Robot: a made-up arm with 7 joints.
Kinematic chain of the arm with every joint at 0, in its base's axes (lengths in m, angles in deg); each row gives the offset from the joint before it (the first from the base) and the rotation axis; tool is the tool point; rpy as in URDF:
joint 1: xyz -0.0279 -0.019 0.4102 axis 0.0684 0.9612 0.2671
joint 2: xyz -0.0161 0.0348 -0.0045 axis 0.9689 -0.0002 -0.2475
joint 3: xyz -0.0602 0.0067 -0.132 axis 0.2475 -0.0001 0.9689
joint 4: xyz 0.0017 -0.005 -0.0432 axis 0.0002 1 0
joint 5: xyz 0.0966 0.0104 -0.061 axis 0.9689 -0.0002 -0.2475
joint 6: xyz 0.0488 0.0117 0.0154 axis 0.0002 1 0
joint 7: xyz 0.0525 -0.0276 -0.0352 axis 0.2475 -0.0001 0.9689
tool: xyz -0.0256 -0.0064 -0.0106 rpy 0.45 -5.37 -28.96
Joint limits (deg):
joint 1: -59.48..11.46
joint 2: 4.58..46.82
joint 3: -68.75..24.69
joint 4: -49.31..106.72
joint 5: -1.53..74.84
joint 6: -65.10..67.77
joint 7: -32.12..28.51
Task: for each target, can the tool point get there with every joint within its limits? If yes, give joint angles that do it. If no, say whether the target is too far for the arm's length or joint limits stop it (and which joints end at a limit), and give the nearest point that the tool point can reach.
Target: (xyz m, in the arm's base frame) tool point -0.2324 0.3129 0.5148
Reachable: no: joint limits stop it (at a limit: joint 1, joint 2, joint 4, joint 7) | nearest point -0.2004 0.2843 0.3280 | short by 0.192 m
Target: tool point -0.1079 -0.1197 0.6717
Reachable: no: joint limits stop it (at a limit: joint 1, joint 2, joint 4, joint 5, joint 7) | nearest point 0.0370 -0.0716 0.4341 | short by 0.282 m
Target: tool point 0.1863 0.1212 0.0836
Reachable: yes | joints -47.07 21.61 2.80 73.26 62.68 -27.69 3.00
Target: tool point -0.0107 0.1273 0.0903
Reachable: yes | joints 1.38 19.68 5.51 26.15 8.24 19.90 5.06
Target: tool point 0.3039 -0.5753 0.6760
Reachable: no: too far | nearest point 0.1535 -0.1608 0.3756 | short by 0.534 m
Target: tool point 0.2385 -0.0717 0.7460
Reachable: no: joint limits stop it (at a limit: joint 1, joint 2, joint 5, joint 7) | nearest point 0.1508 0.0481 0.4974 | short by 0.290 m
